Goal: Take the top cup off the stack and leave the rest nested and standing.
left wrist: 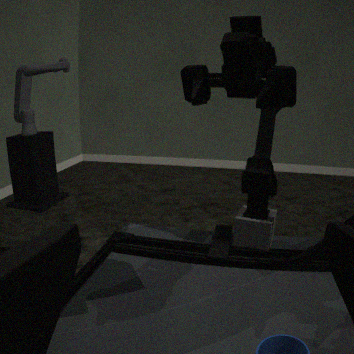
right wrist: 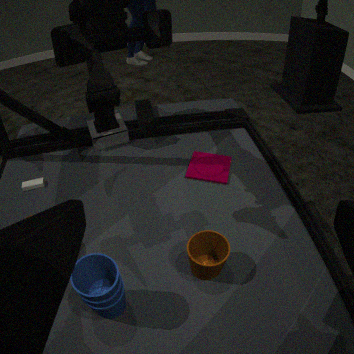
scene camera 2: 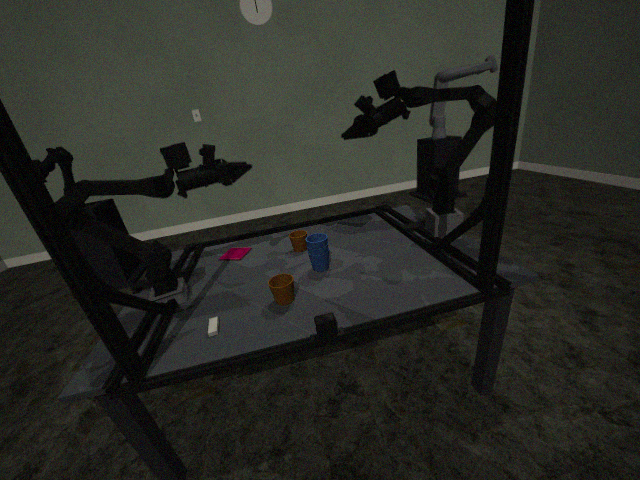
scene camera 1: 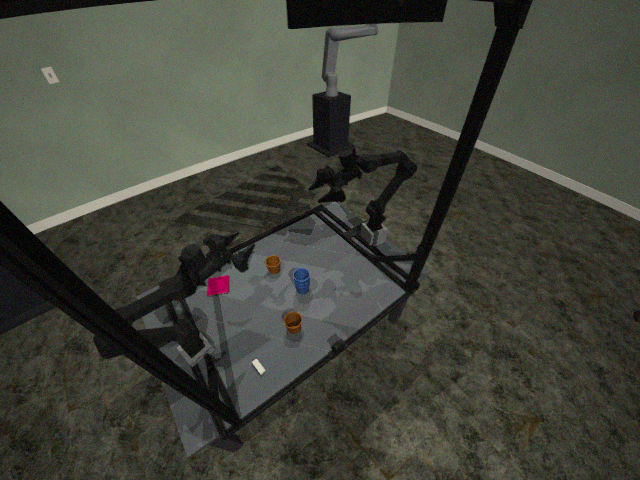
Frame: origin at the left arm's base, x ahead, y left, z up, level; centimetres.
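Seen in the pictures: left gripper, between the fingertips: [left wrist: 205,237] [right wrist: 125,44] [scene camera 2: 249,164] [scene camera 1: 246,238]; right gripper, between the fingertips: [left wrist: 223,102] [right wrist: 215,214] [scene camera 2: 342,137] [scene camera 1: 313,195]; left arm's base, origin of its link: [right wrist: 105,124] [scene camera 2: 166,288] [scene camera 1: 194,346]; right arm's base, origin of its link: [left wrist: 256,213] [scene camera 2: 443,210] [scene camera 1: 374,226].
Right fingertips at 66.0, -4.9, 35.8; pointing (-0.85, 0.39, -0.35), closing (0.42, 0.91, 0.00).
Note:
Offsets run from my right fingertips to a thing's top centre, as dx, dy, dz. "spot": to the spot under its first point.
A stack of nested blue cups @(-16.9, -7.6, -28.7) [scene camera 1: 301,282] [scene camera 2: 318,254] [right wrist: 102,287] stands upright near the middle of the table, with several rims showing close together at its top. In the left wrist view, part of the top blue cup's rim @(spot: -13.9, -8.2, -29.3) [left wrist: 283,338] shows at the bottom edge. My left gripper [scene camera 1: 244,242] [scene camera 2: 251,166] [left wrist: 205,237] is open and empty, above the table and to the left of the stack. My right gripper [scene camera 1: 316,193] [scene camera 2: 343,137] [right wrist: 215,214] is open and empty, higher up and behind the stack as scene camera 1 shows it.
One orange cup @(-17.5, +11.0, -33.4) [scene camera 1: 272,264] [scene camera 2: 298,241] [right wrist: 208,254] stands behind the stack, another orange cup @(-33.3, -17.7, -33.4) [scene camera 1: 293,322] [scene camera 2: 282,289] in front. A pink square @(spot: -41.9, +24.5, -39.3) [scene camera 1: 218,285] [scene camera 2: 235,253] [right wrist: 209,167] and a white block @(-53.9, -18.4, -38.9) [scene camera 1: 258,366] [scene camera 2: 213,326] [right wrist: 33,184] lie on the table. Dark frame posts [scene camera 1: 467,139] [scene camera 2: 504,155] rise at its sides.

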